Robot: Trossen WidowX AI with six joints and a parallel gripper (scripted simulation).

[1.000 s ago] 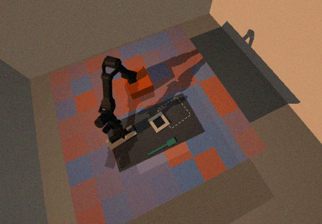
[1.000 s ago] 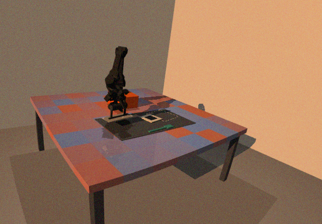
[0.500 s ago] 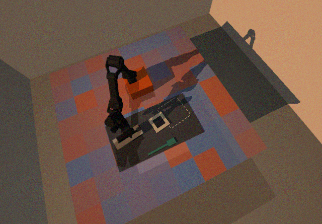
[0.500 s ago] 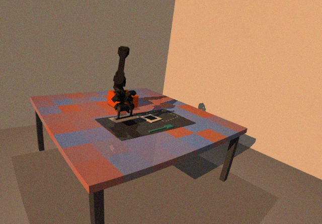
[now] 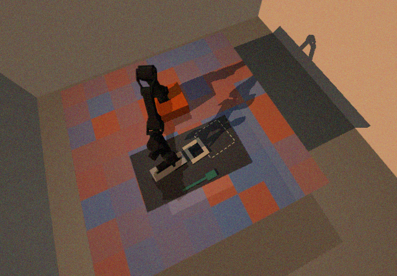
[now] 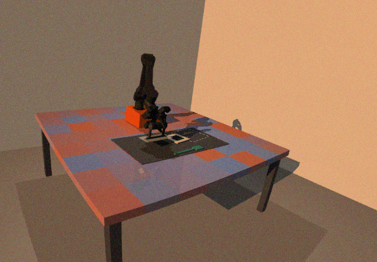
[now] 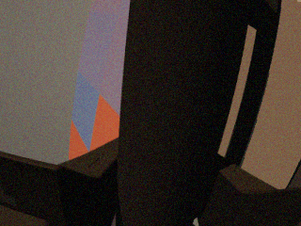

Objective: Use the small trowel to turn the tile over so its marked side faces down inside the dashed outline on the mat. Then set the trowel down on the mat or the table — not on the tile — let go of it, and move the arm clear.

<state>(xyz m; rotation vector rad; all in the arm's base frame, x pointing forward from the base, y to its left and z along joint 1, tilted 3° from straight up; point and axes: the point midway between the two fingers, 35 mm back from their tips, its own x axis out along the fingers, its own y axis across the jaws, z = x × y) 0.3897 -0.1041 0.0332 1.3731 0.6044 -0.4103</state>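
Right now my gripper tip is 20 mm past the dark mat, 90 mm to the right of it and 110 mm above it. Also, from my gripper tip: tile 50 mm behind, 150 mm to the left, 80 mm below; trowel 120 mm ahead, 110 mm to the left, 90 mm below.
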